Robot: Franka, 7 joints.
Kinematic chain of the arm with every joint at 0, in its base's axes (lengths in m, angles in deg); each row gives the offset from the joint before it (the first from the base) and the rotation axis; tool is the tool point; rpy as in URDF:
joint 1: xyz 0 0 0.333 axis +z
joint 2: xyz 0 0 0 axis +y
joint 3: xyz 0 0 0.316 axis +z
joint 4: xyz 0.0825 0 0 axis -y
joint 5: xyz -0.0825 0 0.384 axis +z
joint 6: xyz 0 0 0 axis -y
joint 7: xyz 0.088 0 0 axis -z
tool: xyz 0 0 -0.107 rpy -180 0 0
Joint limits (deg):
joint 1: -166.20..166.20
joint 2: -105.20..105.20
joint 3: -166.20..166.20
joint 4: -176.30..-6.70
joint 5: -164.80..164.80
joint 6: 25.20..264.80
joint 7: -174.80..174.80
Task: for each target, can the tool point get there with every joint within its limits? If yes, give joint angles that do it. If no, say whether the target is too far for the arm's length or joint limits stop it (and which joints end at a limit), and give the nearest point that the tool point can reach.
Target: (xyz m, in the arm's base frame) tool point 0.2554 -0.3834 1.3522
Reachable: no: too far | nearest point 0.1959 -0.2941 1.1147 | short by 0.261 m
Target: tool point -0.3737 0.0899 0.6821
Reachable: yes | joints -93.34 -60.93 -44.55 -98.33 -34.64 51.15 123.22
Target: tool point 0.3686 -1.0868 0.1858
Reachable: no: too far | nearest point 0.2733 -0.8058 0.2239 | short by 0.299 m
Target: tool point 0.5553 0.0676 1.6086
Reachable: no: too far | nearest point 0.3420 0.0416 1.1187 | short by 0.535 m
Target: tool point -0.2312 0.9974 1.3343
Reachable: no: too far | nearest point -0.1385 0.5975 0.9328 | short by 0.574 m
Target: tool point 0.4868 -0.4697 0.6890
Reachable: yes | joints -7.06 66.90 -109.76 -43.43 14.99 86.95 123.00
